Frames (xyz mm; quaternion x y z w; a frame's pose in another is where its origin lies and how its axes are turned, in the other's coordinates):
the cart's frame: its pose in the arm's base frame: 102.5 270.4 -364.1 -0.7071 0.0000 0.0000 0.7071
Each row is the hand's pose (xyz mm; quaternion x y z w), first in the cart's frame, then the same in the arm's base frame.
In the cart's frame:
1: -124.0 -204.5 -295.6 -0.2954 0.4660 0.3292 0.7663
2: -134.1 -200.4 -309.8 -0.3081 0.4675 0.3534 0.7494
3: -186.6 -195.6 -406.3 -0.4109 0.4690 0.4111 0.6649
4: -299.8 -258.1 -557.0 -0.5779 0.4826 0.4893 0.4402
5: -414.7 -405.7 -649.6 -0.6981 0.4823 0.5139 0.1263
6: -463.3 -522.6 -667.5 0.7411 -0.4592 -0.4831 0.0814
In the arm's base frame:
1: -21.5 -25.2 -159.6 -0.7507 0.5623 -0.0967 0.3330
2: -31.6 -39.4 -163.7 -0.7478 0.5805 -0.0807 0.3121
3: -84.1 -135.9 -168.5 -0.7607 0.6224 -0.0409 0.1796
4: -197.3 -286.6 -106.0 0.7199 -0.6872 -0.0047 0.0974
5: -312.2 -379.2 41.6 0.5829 -0.7044 -0.0223 0.4043
6: -360.8 -397.1 158.5 0.4665 -0.6663 -0.0169 0.5816

